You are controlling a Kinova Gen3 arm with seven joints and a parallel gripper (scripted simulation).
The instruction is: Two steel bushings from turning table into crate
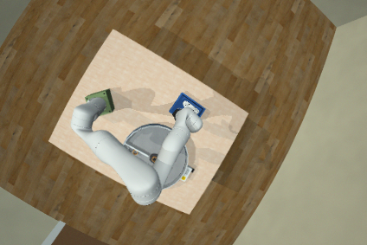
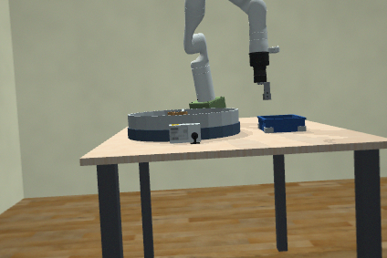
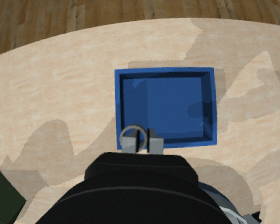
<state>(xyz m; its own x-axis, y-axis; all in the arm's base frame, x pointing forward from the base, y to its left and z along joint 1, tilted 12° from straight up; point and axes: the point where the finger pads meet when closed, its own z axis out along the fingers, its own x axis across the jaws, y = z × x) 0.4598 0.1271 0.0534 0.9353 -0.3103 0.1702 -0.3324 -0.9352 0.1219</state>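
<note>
Right now my hand is 5 cm short of the blue crate, 2 cm to the right of it and 11 cm above it.
</note>
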